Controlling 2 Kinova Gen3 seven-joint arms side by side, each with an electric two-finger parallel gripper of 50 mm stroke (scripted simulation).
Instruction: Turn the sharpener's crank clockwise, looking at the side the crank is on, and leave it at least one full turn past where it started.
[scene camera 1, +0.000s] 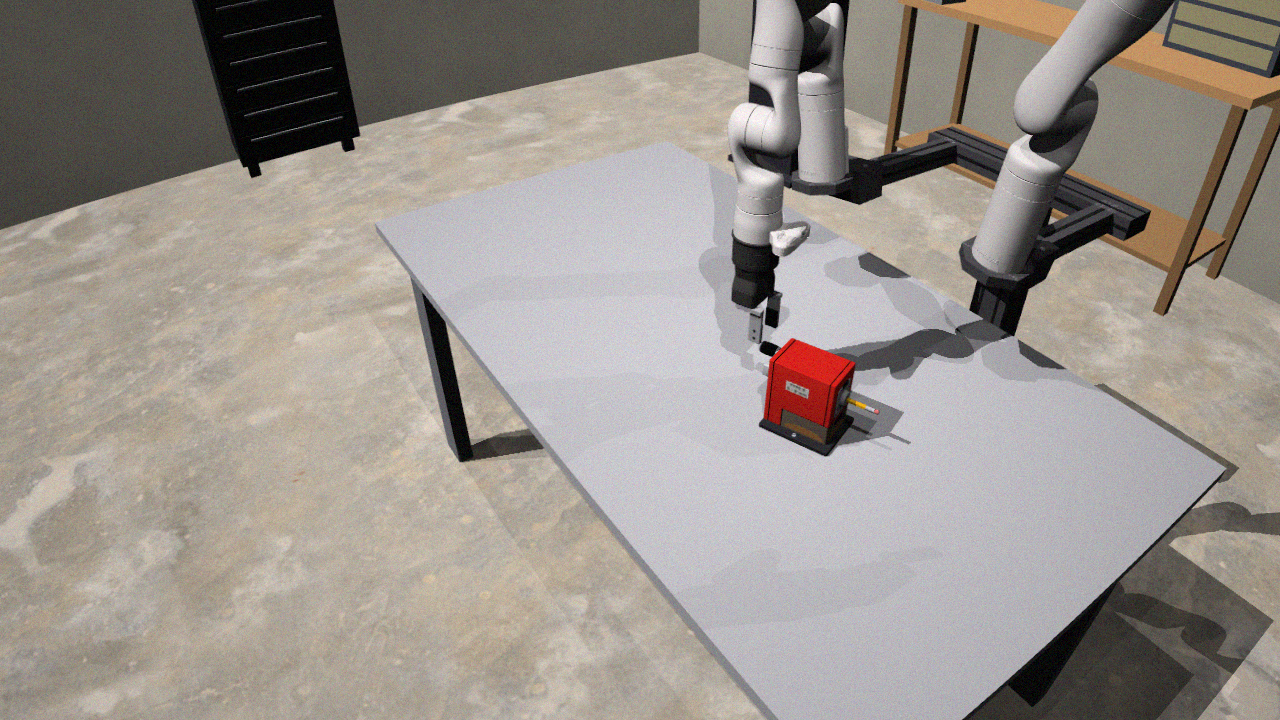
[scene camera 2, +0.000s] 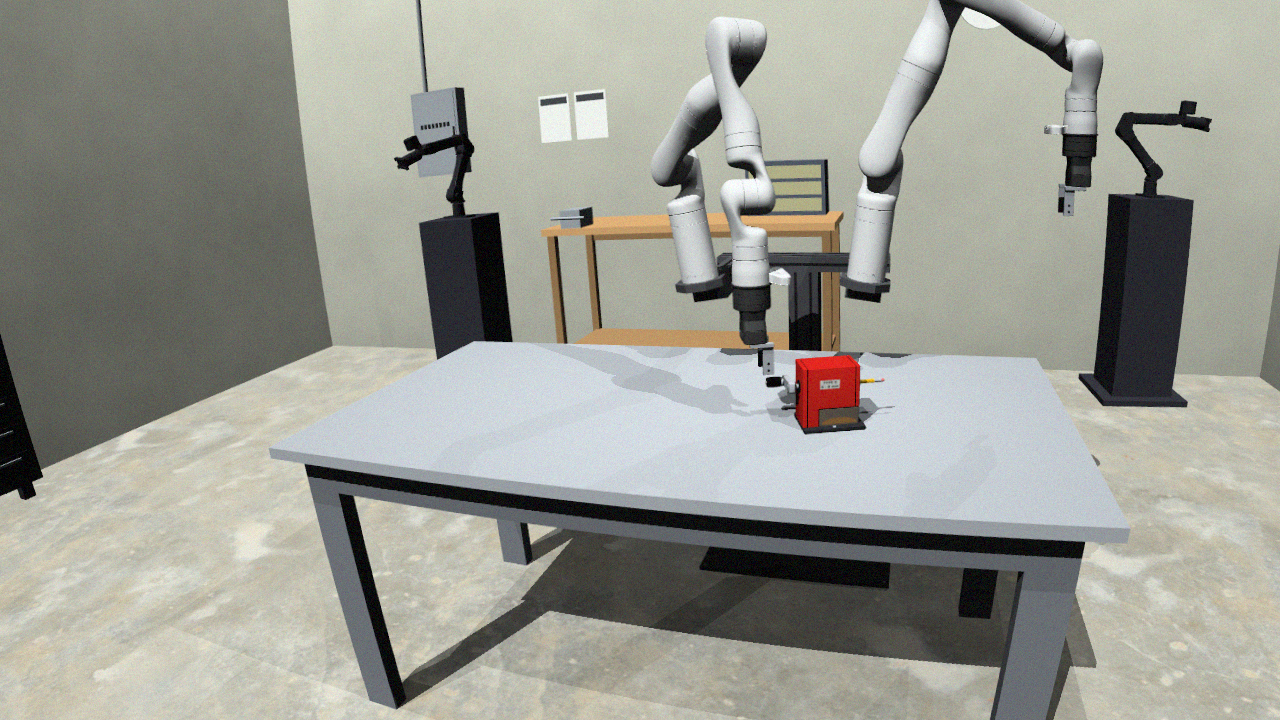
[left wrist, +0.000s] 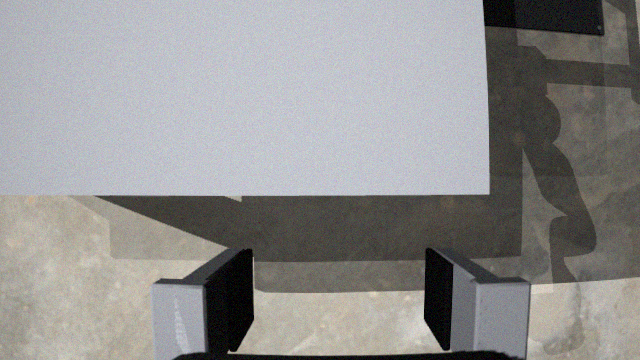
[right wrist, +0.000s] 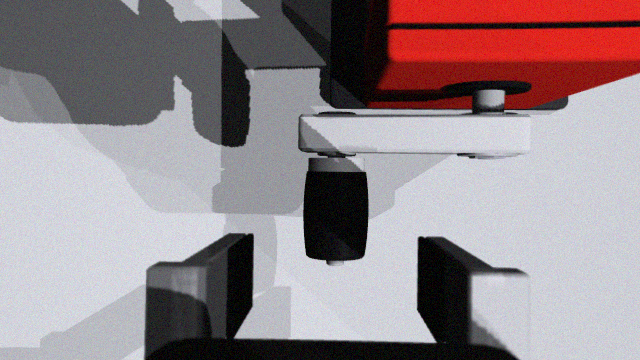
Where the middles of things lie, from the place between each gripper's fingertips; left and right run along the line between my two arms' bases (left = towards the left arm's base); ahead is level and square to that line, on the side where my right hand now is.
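Scene:
I find the black knob (right wrist: 335, 214) 40 mm below my right hand (scene camera 1: 763, 333) and 20 mm to the left of it. As for my left hand (scene camera 2: 1065, 214), it is 33 cm above the black knob, 30 cm short of the knob and 65 cm to the left of the knob.

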